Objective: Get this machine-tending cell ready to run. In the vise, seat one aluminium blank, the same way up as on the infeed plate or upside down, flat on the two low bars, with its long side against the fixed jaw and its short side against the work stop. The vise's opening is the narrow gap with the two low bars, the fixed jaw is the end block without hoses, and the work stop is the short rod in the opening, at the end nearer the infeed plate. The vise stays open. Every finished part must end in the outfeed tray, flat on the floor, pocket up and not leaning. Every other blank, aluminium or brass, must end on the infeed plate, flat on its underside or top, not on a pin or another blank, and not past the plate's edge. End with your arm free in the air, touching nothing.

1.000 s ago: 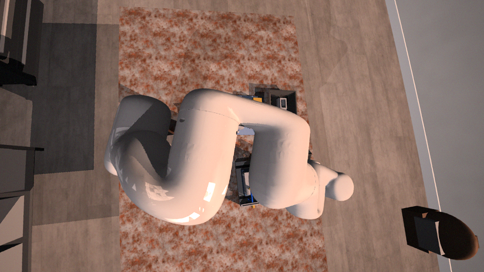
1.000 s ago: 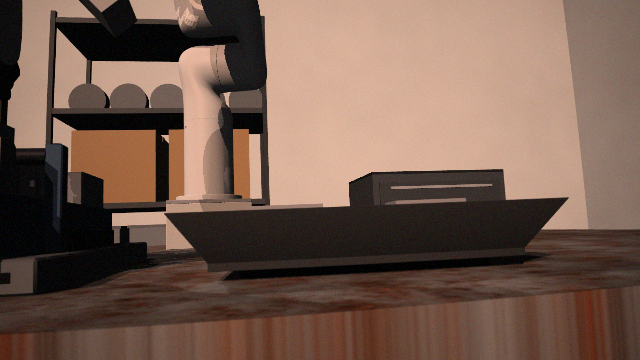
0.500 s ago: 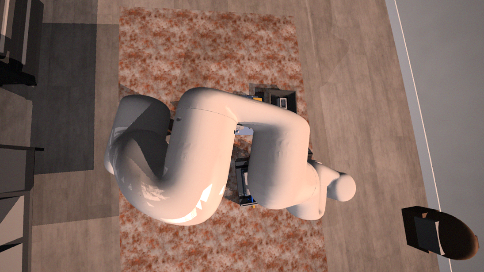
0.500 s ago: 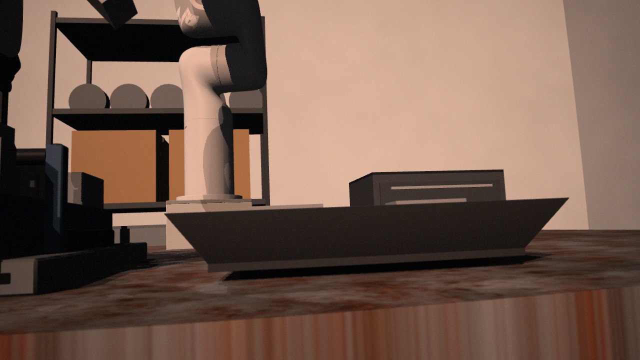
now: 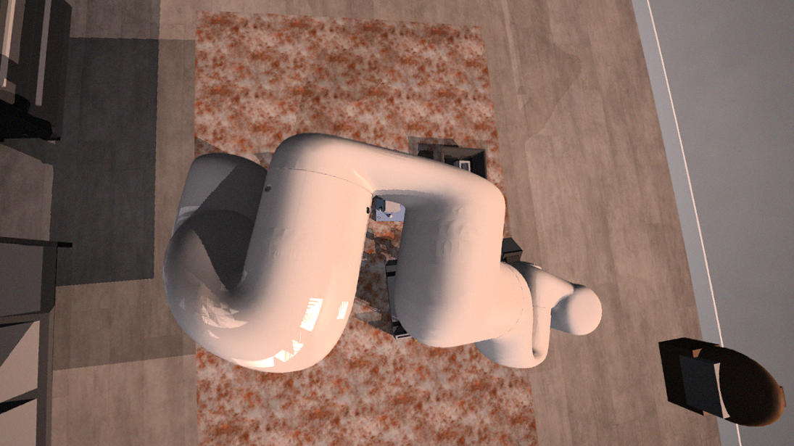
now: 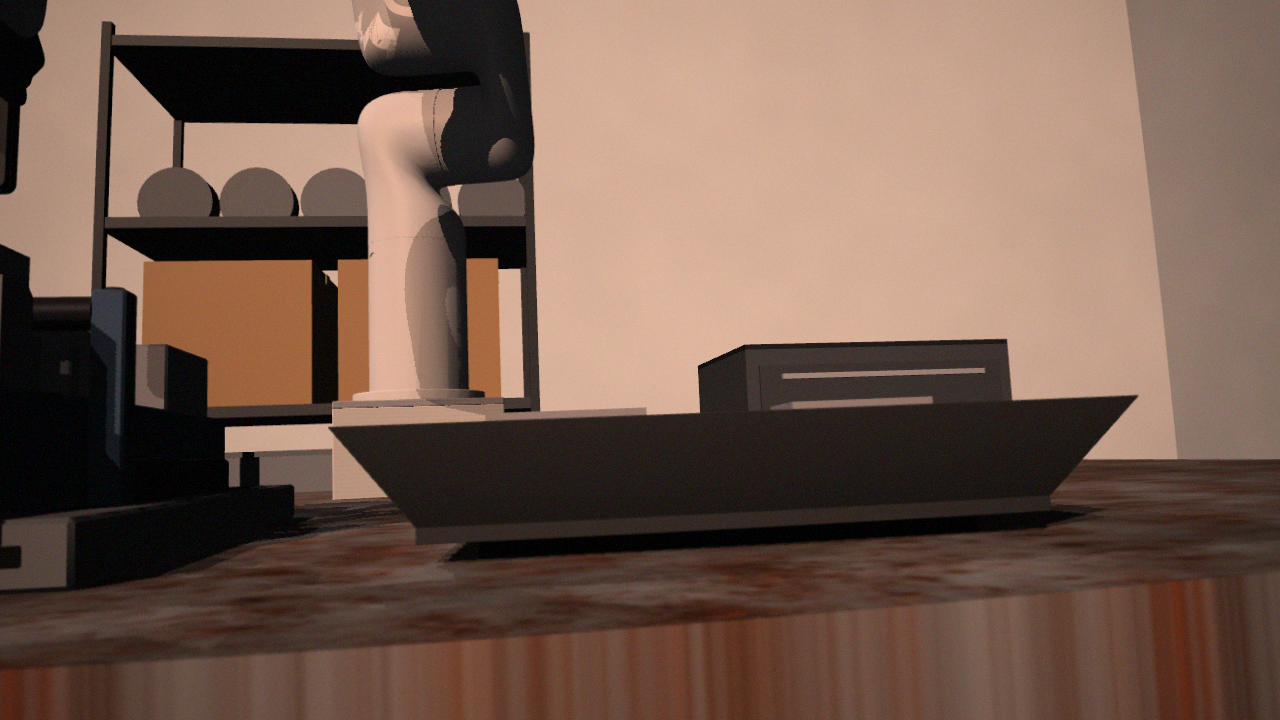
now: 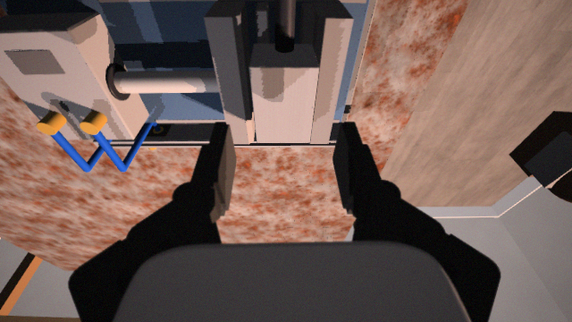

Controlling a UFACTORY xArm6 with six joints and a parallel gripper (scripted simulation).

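Right now my hand is 90 mm past the vise piston rod and 80 mm above it. The rest, counted from my hand: vise body (120 mm below, 70 mm behind); brass blank (340 mm to the left, 140 mm below, 90 mm behind).
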